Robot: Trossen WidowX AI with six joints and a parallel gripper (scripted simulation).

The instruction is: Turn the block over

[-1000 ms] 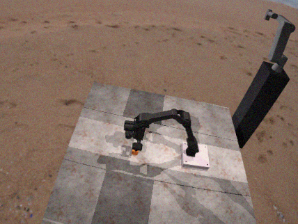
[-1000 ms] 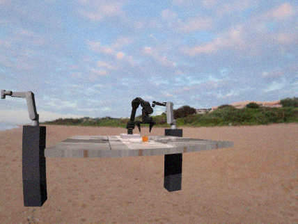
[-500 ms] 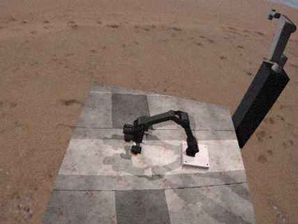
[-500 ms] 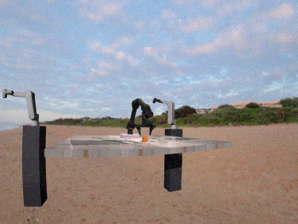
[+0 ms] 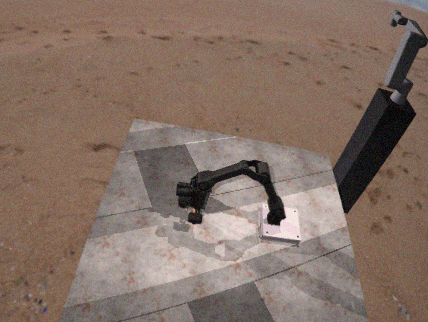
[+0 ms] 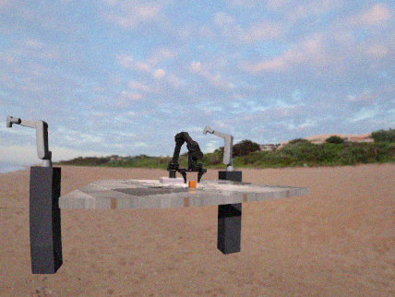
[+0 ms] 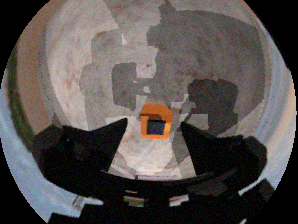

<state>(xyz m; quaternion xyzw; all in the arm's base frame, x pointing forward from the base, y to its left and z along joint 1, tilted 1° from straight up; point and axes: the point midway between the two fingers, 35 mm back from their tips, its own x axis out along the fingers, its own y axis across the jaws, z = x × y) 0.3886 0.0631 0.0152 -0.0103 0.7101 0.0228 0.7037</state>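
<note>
Right now my gripper tip is 1 cm below the small orange block.
</note>
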